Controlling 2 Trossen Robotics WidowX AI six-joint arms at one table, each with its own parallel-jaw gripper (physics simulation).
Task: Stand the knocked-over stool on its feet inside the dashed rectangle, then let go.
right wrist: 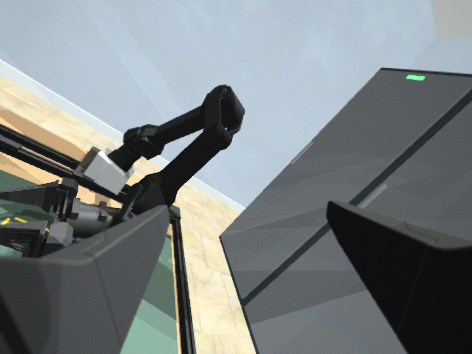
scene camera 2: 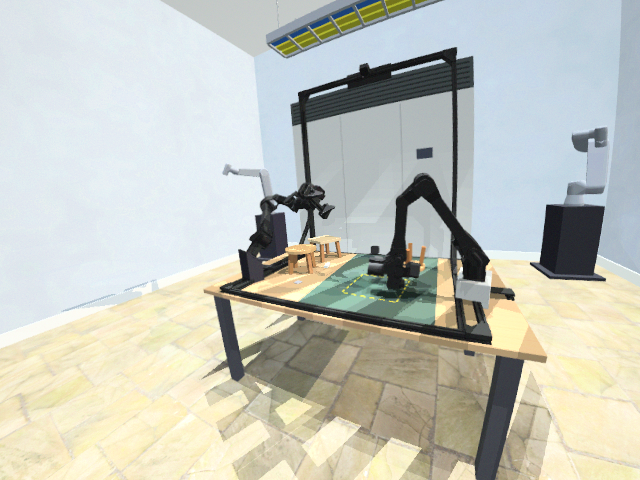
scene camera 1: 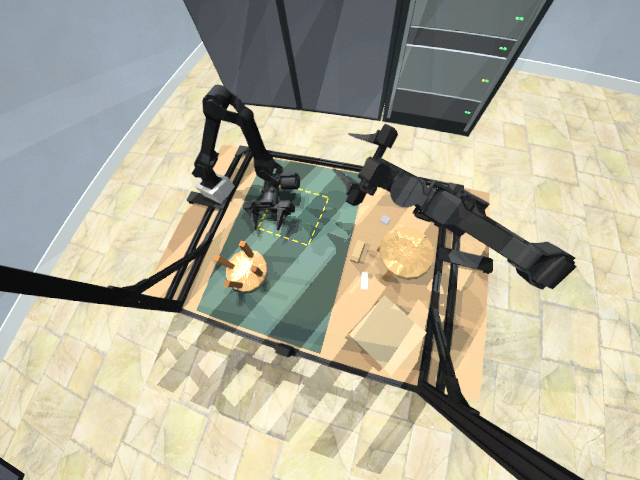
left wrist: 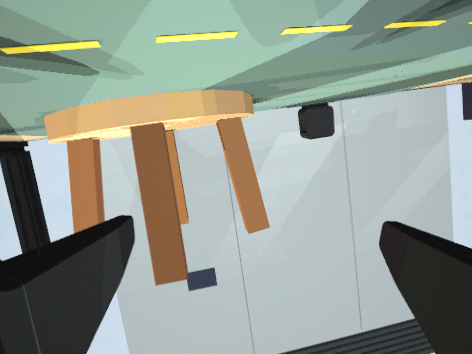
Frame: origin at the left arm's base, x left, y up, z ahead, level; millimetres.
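Seen in the pictures: left gripper, fingertip midpoint: (scene camera 1: pixel 266 230) (left wrist: pixel 258 230); right gripper, fingertip midpoint: (right wrist: pixel 248 210) (scene camera 2: pixel 328 200) (scene camera 1: pixel 340 151); left arm's base at its link origin: (right wrist: pixel 120 160) (scene camera 2: pixel 474 275) (scene camera 1: pixel 211 181); right arm's base at its link origin: (scene camera 2: pixel 250 255).
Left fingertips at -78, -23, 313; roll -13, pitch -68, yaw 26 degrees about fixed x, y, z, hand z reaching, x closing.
Offsets run from my left fingertips to a thing's middle, as dx, dy, dz. Level surfaces: height alone.
The round wooden stool {-155, -8, -10} (scene camera 1: pixel 241 272) (scene camera 2: pixel 421 267) (left wrist: pixel 150 112) lies upside down on the green mat {dy -63} (scene camera 1: pixel 305 299), seat down and four legs up. It is outside the yellow dashed rectangle (scene camera 1: pixel 309 243) (scene camera 2: pixel 397 301) (left wrist: pixel 197 37), towards the lower left in scene camera 1. My left gripper (scene camera 1: pixel 266 227) (left wrist: pixel 258 230) is open and empty, low over the rectangle's left part, its fingers pointing towards the stool and short of its legs. In scene camera 2 the left wrist hides part of the stool. My right gripper (scene camera 1: pixel 343 153) (right wrist: pixel 248 210) is open and empty, high above the table, away from the stool.
An upright round stool {+112, -5, +463} (scene camera 1: pixel 407 251) (scene camera 2: pixel 300 249) and a square-topped stool {-132, -5, +499} (scene camera 1: pixel 387 333) (scene camera 2: pixel 325 239) stand on the bare wood. A small wooden piece {+86, -59, +319} (scene camera 1: pixel 360 253), a white block {-1, -61, +384} (scene camera 1: pixel 364 280) and a grey block {+249, -66, +364} (scene camera 1: pixel 385 219) lie near them. Black frame bars edge the table.
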